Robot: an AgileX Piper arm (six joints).
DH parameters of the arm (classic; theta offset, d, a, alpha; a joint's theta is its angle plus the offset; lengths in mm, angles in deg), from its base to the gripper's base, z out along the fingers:
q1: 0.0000 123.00 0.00 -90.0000
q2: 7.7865 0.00 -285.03 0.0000
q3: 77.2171 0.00 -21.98 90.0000
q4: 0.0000 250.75 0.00 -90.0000
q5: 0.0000 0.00 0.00 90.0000
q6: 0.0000 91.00 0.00 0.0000
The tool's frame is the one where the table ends.
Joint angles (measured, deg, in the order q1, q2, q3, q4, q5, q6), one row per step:
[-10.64 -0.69 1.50 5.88 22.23 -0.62]
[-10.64 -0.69 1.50 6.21 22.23 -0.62]
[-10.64 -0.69 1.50 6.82 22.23 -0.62]
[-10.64 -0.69 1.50 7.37 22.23 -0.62]
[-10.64 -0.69 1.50 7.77 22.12 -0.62]
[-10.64 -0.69 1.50 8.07 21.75 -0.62]
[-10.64 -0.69 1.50 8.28 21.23 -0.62]
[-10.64 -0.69 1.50 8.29 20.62 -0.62]
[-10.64 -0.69 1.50 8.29 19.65 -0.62]
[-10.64 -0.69 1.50 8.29 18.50 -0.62]
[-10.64 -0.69 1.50 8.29 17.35 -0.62]
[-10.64 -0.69 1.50 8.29 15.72 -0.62]
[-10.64 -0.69 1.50 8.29 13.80 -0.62]
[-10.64 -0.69 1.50 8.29 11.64 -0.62]
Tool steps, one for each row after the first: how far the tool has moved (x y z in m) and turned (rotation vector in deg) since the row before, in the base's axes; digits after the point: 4 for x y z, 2 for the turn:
[0.0000 0.0002 0.0000 0.32 -0.06 0.02]
[0.0001 0.0004 0.0000 0.60 -0.11 0.04]
[0.0001 0.0003 0.0000 0.54 -0.10 0.04]
[0.0001 0.0002 0.0002 0.37 -0.18 0.01]
[0.0002 0.0001 0.0006 0.23 -0.42 -0.03]
[0.0002 0.0000 0.0008 0.12 -0.55 -0.06]
[0.0003 -0.0002 0.0009 -0.10 -0.60 -0.09]
[0.0004 -0.0003 0.0015 -0.17 -0.95 -0.14]
[0.0004 -0.0003 0.0017 -0.20 -1.12 -0.17]
[0.0004 -0.0003 0.0018 -0.20 -1.12 -0.17]
[0.0005 -0.0005 0.0025 -0.28 -1.59 -0.23]
[0.0005 -0.0005 0.0030 -0.33 -1.87 -0.28]
[0.0004 -0.0006 0.0034 -0.37 -2.10 -0.31]

